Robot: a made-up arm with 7 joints. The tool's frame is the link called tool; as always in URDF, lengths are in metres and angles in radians. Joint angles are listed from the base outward.
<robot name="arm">
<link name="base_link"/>
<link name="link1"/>
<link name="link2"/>
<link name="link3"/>
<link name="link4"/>
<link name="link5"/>
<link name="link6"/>
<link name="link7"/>
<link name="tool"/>
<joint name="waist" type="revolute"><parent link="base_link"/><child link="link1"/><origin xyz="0 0 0"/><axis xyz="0.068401 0.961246 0.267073"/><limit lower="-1.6" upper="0.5"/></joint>
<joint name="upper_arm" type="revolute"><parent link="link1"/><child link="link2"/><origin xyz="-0.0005 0.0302 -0.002"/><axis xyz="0.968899 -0.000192 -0.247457"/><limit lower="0" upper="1.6"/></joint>
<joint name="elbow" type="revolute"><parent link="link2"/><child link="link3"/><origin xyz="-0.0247 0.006 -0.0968"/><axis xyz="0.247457 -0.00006 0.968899"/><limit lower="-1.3" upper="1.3"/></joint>
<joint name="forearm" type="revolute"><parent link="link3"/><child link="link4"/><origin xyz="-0.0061 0 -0.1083"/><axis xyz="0.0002 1 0.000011"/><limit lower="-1.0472" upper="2.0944"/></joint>
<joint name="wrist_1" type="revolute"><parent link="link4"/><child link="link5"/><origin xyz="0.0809 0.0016 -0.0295"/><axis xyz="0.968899 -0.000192 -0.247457"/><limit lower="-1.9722" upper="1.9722"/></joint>
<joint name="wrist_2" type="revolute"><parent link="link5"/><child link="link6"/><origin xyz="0.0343 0 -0.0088"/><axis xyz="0.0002 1 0.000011"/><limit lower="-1.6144" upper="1.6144"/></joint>
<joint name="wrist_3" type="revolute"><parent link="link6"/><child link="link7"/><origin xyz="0.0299 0 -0.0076"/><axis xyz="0.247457 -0.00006 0.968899"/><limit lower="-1.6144" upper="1.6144"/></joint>
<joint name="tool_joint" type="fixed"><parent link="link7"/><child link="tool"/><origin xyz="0 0 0" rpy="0 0.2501 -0.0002"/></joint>
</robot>
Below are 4 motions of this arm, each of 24 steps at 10 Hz.
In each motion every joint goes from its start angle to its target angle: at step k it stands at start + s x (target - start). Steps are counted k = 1, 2, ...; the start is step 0. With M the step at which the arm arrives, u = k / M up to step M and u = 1 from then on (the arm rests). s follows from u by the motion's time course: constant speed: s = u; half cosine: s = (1 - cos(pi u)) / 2; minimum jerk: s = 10 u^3 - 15 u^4 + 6 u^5.
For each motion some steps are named. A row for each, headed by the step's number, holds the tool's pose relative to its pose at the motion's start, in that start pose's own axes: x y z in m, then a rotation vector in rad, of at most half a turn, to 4 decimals.
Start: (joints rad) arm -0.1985 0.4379 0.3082 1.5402 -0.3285 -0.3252 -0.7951
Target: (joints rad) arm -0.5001 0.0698 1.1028 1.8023 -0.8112 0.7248 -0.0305
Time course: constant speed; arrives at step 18
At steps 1, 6, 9, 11, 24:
1: 0.0050 -0.0056 -0.0031 -0.1048 -0.0026 0.0445
6: 0.0309 -0.0427 -0.0175 -0.6340 0.0759 0.1857
9: 0.0460 -0.0716 -0.0232 -0.9377 0.1953 0.2006
11: 0.0553 -0.0932 -0.0251 -1.1258 0.3028 0.1793
24: 0.0778 -0.1764 -0.0169 -1.6302 0.8112 -0.1019

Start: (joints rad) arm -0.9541 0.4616 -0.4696 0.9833 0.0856 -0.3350 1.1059
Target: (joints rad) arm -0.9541 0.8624 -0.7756 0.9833 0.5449 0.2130 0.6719
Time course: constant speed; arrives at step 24
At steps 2, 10, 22, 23, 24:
2: 0.0042 0.0060 -0.0060 0.0899 -0.0375 -0.0511
10: 0.0219 0.0340 -0.0288 0.4701 -0.1523 -0.2274
22: 0.0500 0.0867 -0.0548 1.0799 -0.2216 -0.3937
23: 0.0524 0.0916 -0.0563 1.1317 -0.2222 -0.4014
24: 0.0547 0.0965 -0.0578 1.1834 -0.2220 -0.4081

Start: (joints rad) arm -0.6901 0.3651 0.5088 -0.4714 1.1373 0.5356 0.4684
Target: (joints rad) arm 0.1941 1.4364 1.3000 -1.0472 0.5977 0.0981 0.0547
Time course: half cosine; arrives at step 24
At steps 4, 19, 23, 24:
4: 0.0121 0.0112 -0.0139 0.0237 -0.0589 0.0234
19: 0.0992 0.1469 0.0217 0.0860 -1.3359 0.0211
23: 0.0950 0.1546 0.0366 0.0633 -1.5295 -0.0165
24: 0.0947 0.1549 0.0372 0.0621 -1.5379 -0.0182

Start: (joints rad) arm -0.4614 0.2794 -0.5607 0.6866 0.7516 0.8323 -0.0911
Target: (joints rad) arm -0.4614 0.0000 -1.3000 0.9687 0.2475 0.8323 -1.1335
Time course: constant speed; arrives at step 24
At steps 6, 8, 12, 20, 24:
6: -0.0146 -0.0313 0.0223 0.1010 -0.0700 -0.3968
8: -0.0201 -0.0413 0.0286 0.1402 -0.0835 -0.5249
12: -0.0317 -0.0603 0.0393 0.2245 -0.0948 -0.7734
20: -0.0559 -0.0938 0.0545 0.4047 -0.0532 -1.2357
24: -0.0676 -0.1081 0.0596 0.4932 -0.0002 -1.4468

